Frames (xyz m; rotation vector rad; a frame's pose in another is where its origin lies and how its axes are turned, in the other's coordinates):
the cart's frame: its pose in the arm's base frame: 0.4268 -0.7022 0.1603 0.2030 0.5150 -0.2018
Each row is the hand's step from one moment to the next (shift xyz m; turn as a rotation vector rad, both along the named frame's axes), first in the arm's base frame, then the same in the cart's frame.
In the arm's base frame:
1: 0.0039 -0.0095 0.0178 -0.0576 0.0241 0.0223
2: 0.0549 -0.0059 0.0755 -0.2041 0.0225 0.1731
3: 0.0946 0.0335 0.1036 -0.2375 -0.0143 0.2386
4: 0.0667 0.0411 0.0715 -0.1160 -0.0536 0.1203
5: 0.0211 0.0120 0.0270 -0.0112 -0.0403 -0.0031
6: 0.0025 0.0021 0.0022 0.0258 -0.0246 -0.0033
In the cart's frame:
1: -0.0044 -0.0057 0.0193 -0.0637 0.0124 -0.0137
2: 0.0094 0.0182 0.0913 -0.2644 -0.0032 0.0468
3: 0.0235 0.0696 0.1241 -0.3209 -0.0374 0.0959
4: 0.0149 0.0656 0.0820 -0.1521 -0.0625 0.0613
5: 0.0026 0.0204 0.0299 -0.0023 -0.0418 0.0019
6: 0.0007 0.0029 0.0025 0.0271 -0.0179 0.0152

